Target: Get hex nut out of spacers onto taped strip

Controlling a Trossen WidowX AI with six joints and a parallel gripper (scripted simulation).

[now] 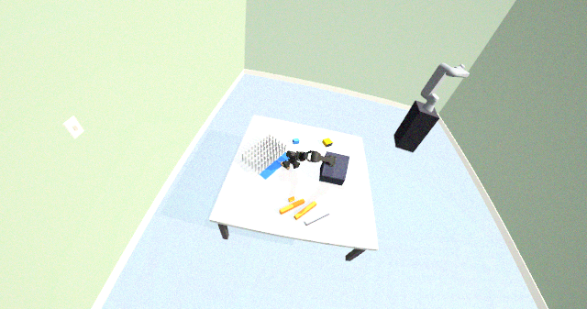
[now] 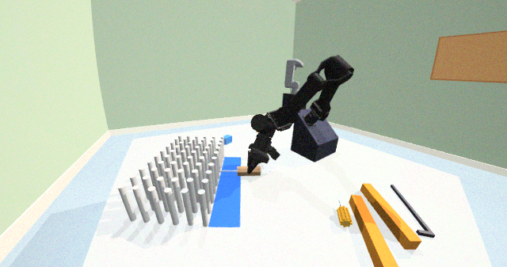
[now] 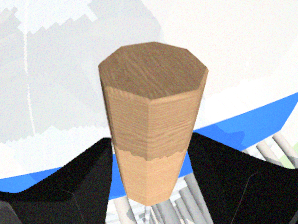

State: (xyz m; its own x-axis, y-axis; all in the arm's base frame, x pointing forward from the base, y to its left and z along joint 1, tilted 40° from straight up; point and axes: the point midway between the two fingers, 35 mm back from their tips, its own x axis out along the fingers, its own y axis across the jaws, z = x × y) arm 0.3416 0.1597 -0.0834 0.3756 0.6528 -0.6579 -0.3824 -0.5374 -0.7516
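Right now my gripper tip is 8 cm short of the blue taped strip, 1 cm to the right of it and 2 cm above it. Also, from my gripper tip: yellow brush-like tool (16 cm behind, 30 cm to the left); hex nut (20 cm ahead, 8 cm to the right, 2 cm below); blue block (1 cm behind, 35 cm to the right).
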